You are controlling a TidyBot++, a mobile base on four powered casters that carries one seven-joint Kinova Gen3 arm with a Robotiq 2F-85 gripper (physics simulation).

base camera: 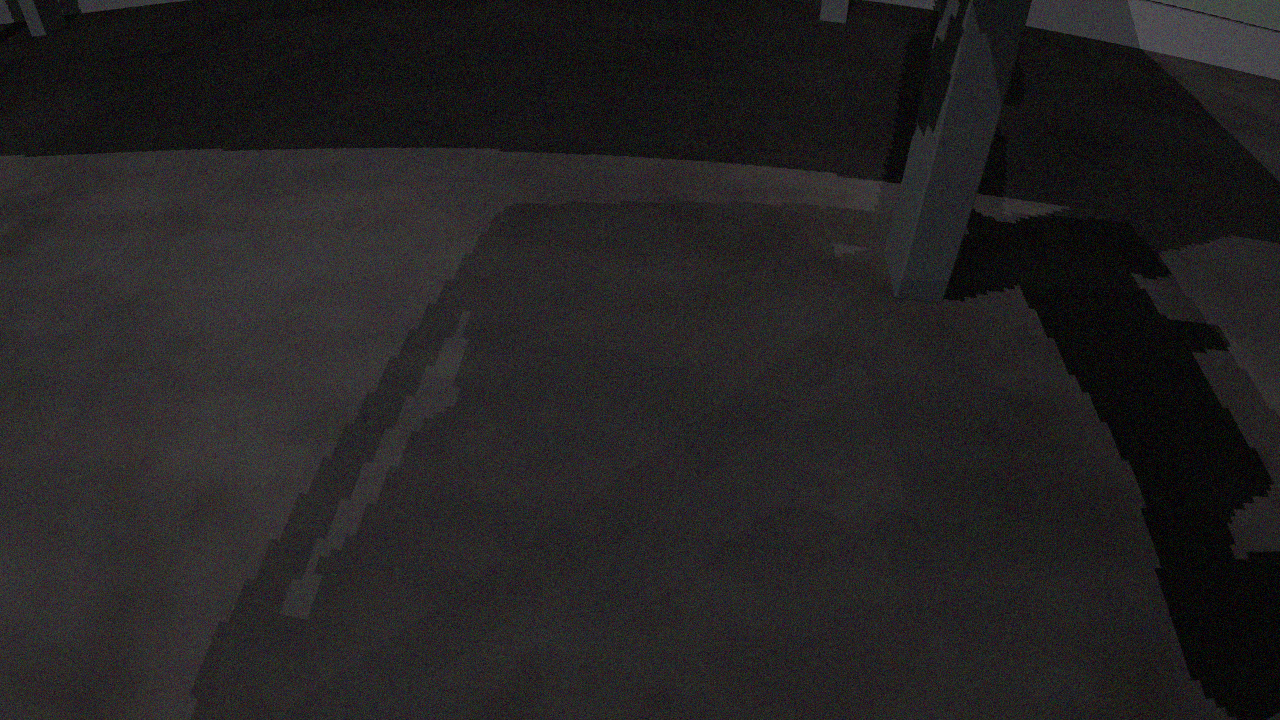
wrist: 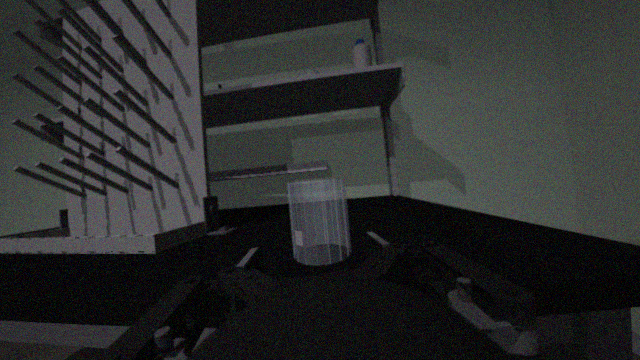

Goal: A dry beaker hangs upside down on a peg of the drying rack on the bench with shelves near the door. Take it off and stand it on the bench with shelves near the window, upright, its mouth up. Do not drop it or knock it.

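Frame: origin at the arm's base, x ahead, y left, z up, level; metres.
Where they show: gripper, fingertip midpoint: (wrist: 314, 251).
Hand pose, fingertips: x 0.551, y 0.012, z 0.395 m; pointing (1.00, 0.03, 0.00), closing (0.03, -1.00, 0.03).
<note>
Each offset is from my fingertips to the top centre of the thing. "*": to the spot under its first point.
A clear glass beaker @(0.074 m ahead, 0.009 m right, 0.060 m up) (wrist: 320, 220) stands vertical on the dark bench top in the middle of the wrist view, right of the drying rack and apart from it. Which end is its mouth is not clear. My gripper (wrist: 314, 251) is open, with its pale fingertips to the left and right of the beaker in the picture and nothing gripped. Whether the beaker is between the tips or beyond them is hard to tell. The drying rack (wrist: 187, 150) is a pale upright board with dark slanting pegs; no glassware shows on the visible pegs. Which bench this is cannot be told.
Behind the beaker are shelves (wrist: 300, 100); a white bottle with a blue cap @(* 0.498 m ahead, 0.234 m right, 0.528 m up) (wrist: 360, 54) stands on one. A wall (wrist: 525, 125) is on the right. In the base camera view, a grey bench leg @(* 0.019 m back, 0.244 m right, 0.697 m down) (base camera: 939, 197) stands on the floor at the upper right.
</note>
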